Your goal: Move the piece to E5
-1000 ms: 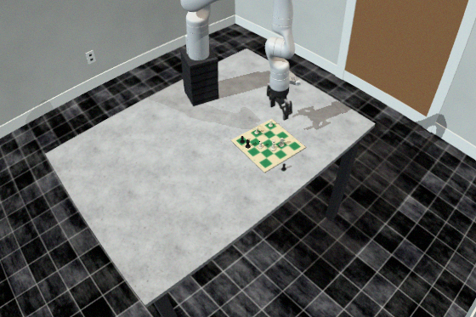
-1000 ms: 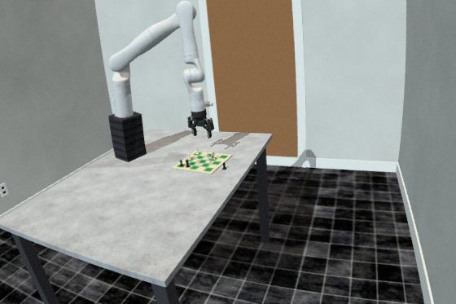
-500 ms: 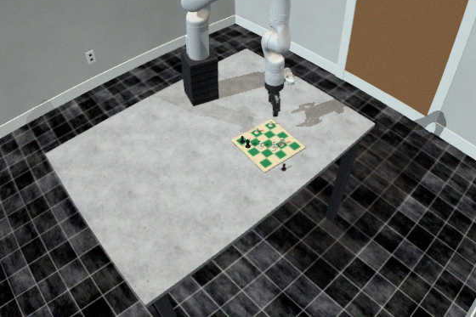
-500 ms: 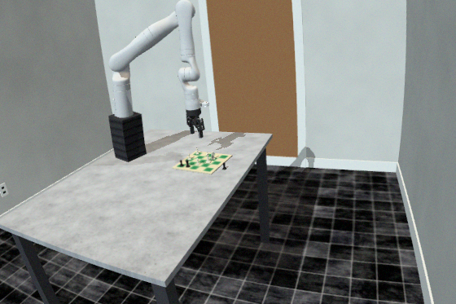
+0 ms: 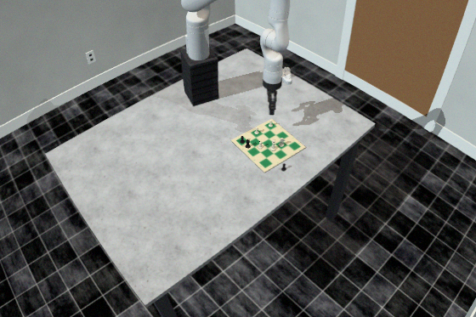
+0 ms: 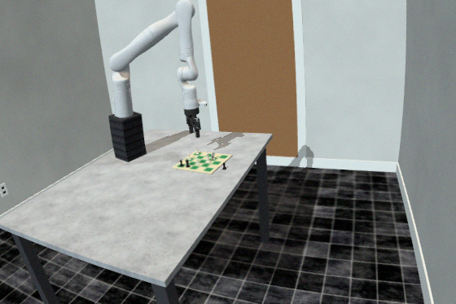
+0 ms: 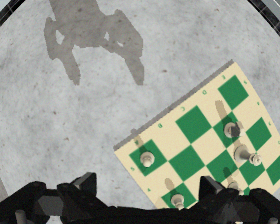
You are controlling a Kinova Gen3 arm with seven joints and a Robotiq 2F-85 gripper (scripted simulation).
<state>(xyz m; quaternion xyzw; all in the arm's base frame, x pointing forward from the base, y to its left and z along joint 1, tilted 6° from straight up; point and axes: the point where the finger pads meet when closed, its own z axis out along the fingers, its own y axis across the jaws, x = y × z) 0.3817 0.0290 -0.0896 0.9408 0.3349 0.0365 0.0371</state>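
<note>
My hand is 6 cm short of the cream chessboard, 9 cm to the left of it and 11 cm above it.
</note>
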